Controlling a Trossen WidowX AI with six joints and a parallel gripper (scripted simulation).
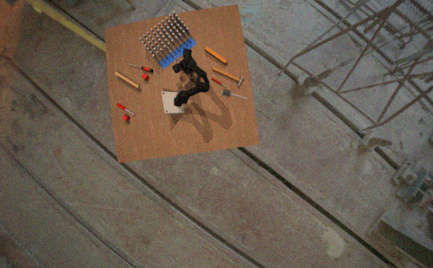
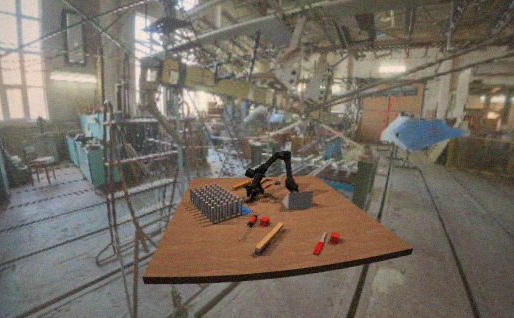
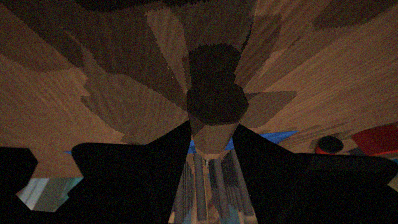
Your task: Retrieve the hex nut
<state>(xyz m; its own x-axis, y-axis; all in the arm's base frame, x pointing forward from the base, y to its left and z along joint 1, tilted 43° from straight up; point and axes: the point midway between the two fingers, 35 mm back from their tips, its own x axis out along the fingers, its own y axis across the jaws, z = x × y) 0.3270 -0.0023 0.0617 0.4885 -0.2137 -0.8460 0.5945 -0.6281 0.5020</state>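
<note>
My gripper tip is 8 cm short of the thin hook tool and 6 cm to the right of it. The rest, counted from my gripper tip: blue taped strip: 12 cm ahead, 4 cm to the left, 1 cm below; then orange bar: 7 cm ahead, 31 cm to the right.
</note>
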